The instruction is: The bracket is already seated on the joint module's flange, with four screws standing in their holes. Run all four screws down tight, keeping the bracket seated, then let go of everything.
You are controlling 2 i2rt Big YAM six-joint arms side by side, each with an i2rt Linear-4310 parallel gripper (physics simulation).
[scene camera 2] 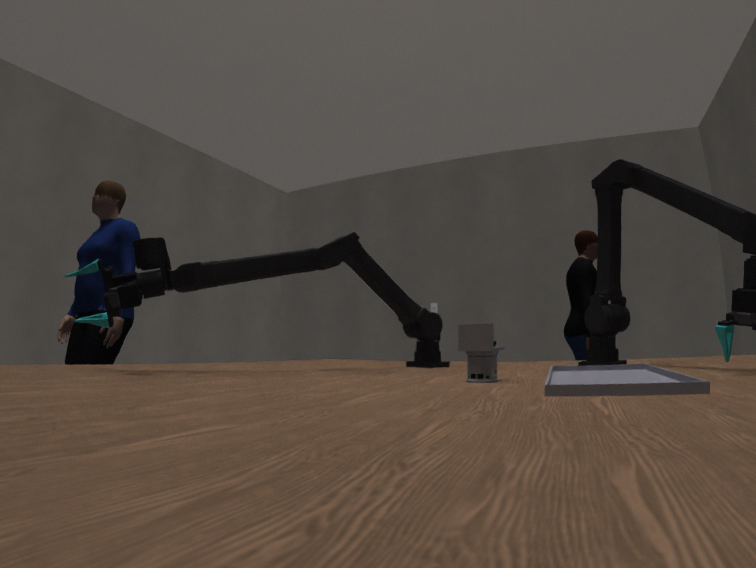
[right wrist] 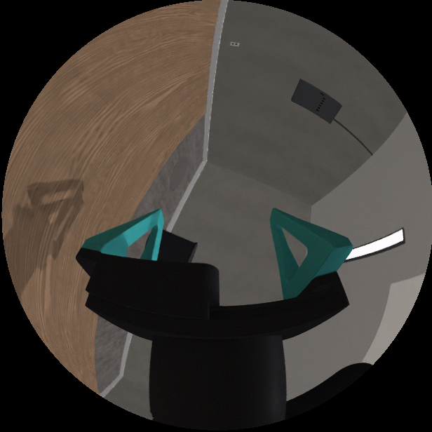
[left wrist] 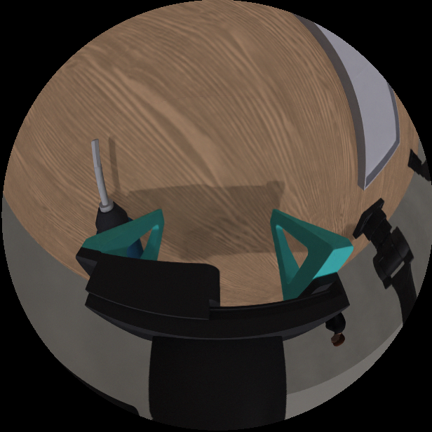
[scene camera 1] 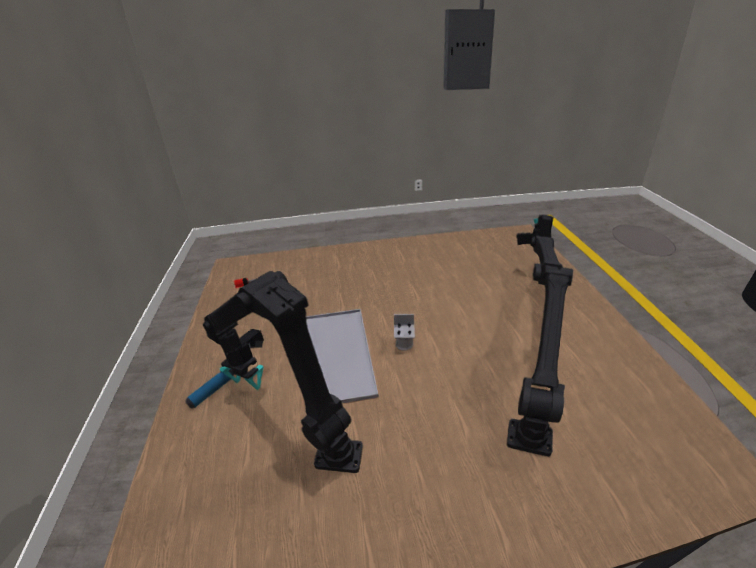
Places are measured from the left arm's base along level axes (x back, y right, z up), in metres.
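Pixels of known places: left gripper, fingertip midpoint: [scene camera 2: 752,365] [scene camera 1: 248,385]; right gripper, fingertip midpoint: [scene camera 2: 70,298]; left arm's base, link origin: [scene camera 1: 339,456]; right arm's base, link origin: [scene camera 2: 427,366] [scene camera 1: 529,438].
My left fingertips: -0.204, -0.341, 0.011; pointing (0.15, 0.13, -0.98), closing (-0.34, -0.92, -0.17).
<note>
Ahead of a thing's pixels: the offset from my left fingertips to its top centre, as dx, dy, dz. "spot": to the spot under its first point.
The light bracket [scene camera 1: 403,330] [scene camera 2: 476,337] sits on the joint module {-0.238, +0.489, +0.052} [scene camera 1: 403,343] [scene camera 2: 482,367], upright near the table's middle. Several dark screw heads show on the bracket in scene camera 1. A blue-handled driver {spot: +0.048, -0.111, +0.021} [scene camera 1: 209,389] with a black collar [left wrist: 111,218] and a grey shaft lies on the table at the left in scene camera 1. My left gripper [scene camera 1: 242,376] [left wrist: 216,214] is open and points down above the table beside the driver; the driver's handle passes under one finger in the left wrist view. My right gripper [scene camera 2: 82,298] [right wrist: 216,214] is open and empty, raised far from the bracket.
A grey tray {-0.173, +0.261, +0.005} [scene camera 1: 369,359] [scene camera 2: 623,389] [left wrist: 359,125] lies between the left arm and the bracket. A small red-handled tool {-0.560, -0.242, +0.023} [scene camera 1: 239,282] lies at the table's back left. Two people [scene camera 2: 108,256] [scene camera 2: 583,287] stand beyond the table in scene camera 2.
</note>
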